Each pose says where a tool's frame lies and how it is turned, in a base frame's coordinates. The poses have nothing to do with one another.
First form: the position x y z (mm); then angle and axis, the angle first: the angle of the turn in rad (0 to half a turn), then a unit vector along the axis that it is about.
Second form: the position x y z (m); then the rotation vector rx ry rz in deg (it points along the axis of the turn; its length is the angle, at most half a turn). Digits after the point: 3 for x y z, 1 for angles.
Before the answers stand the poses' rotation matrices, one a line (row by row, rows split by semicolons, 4 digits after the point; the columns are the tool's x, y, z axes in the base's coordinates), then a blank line. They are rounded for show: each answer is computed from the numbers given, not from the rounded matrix.
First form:
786 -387 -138 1.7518 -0.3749 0.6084 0.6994
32 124 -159 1.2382 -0.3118 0.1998 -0.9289
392 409 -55 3.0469 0.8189 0.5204 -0.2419
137 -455 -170 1.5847 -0.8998 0.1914 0.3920
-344 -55 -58 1.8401 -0.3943 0.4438 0.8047
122 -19 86 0.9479 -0.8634 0.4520 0.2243
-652 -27 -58 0.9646 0.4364 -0.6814 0.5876
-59 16 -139 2.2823 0.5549 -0.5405 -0.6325
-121 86 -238 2.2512 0.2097 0.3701 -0.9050
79 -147 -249 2.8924 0.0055 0.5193 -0.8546
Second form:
-0.0141 -0.9572 0.2891; 0.4188 0.2568 0.8710; -0.9080 0.1334 0.3973
0.3920 0.8360 0.3839; -0.9200 0.3534 0.1697; 0.0062 -0.4197 0.9076
0.3428 0.8733 -0.3461; 0.8276 -0.4551 -0.3287; -0.4445 -0.1738 -0.8787
0.8070 -0.5666 -0.1663; 0.2173 0.0232 0.9758; -0.5490 -0.8237 0.1419
-0.0692 -0.9973 0.0261; 0.5542 -0.0167 0.8322; -0.8295 0.0721 0.5538
0.8939 -0.3447 0.2864; 0.0196 0.6685 0.7435; -0.4478 -0.6590 0.6043
0.6517 -0.6108 -0.4497; 0.3550 0.7695 -0.5309; 0.6703 0.1864 0.7183
-0.1441 -0.0167 -0.9894; -0.9747 -0.1701 0.1448; -0.1707 0.9853 0.0082
-0.5575 0.8299 -0.0215; -0.5770 -0.4060 -0.7087; -0.5969 -0.3827 0.7052
-0.9691 0.2164 0.1188; -0.2051 -0.4381 -0.8752; -0.1373 -0.8725 0.4689

0.786 -0.387 -0.138 -37.6 61.1 70.2
0.032 0.124 -0.159 -22.1 14.2 -65.9
0.392 0.409 -0.055 143.0 90.9 -42.2
0.137 -0.455 -0.170 -81.7 17.4 35.6
-0.344 -0.055 -0.058 -41.6 46.8 84.8
0.122 -0.019 0.086 -46.9 24.5 12.2
-0.652 -0.027 -0.058 24.1 -37.7 32.5
-0.059 0.016 -0.139 72.6 -70.7 -82.7
-0.121 0.086 -0.238 27.0 47.7 -116.7
0.079 -0.147 -0.249 0.9 86.1 -141.6

